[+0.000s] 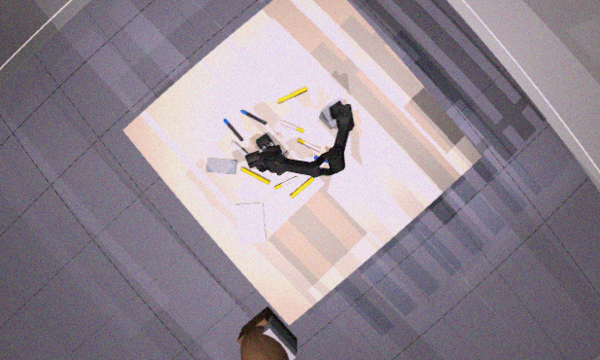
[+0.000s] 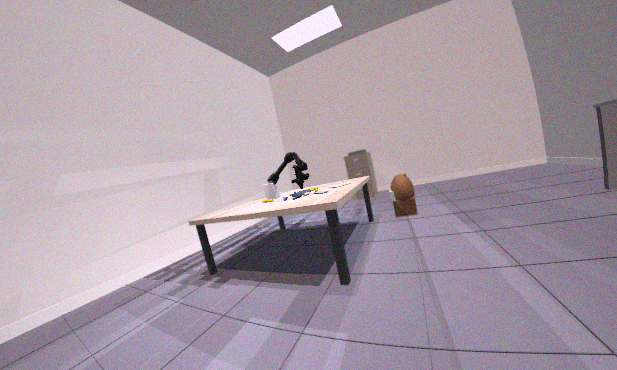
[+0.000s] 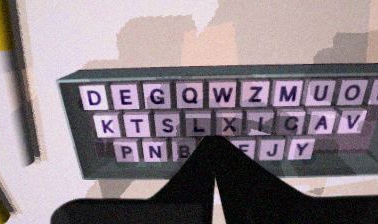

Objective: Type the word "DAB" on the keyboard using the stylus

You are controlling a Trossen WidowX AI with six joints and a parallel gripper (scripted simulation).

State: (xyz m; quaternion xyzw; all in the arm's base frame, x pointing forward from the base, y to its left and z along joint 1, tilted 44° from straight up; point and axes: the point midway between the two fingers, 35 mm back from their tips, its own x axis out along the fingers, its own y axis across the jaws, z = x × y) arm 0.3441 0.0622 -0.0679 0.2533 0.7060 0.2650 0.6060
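Now: the blue stylus 16 cm behind my gripper tip, 12 cm to the left of it and 3 cm below it. Round my gripper tip: grey block 24 cm ahead, 12 cm to the right, 4 cm below; then D key 7 cm to the left, 3 cm below, 2 cm ahead; then yellow marker 20 cm to the left, 3 cm below, 2 cm behind.
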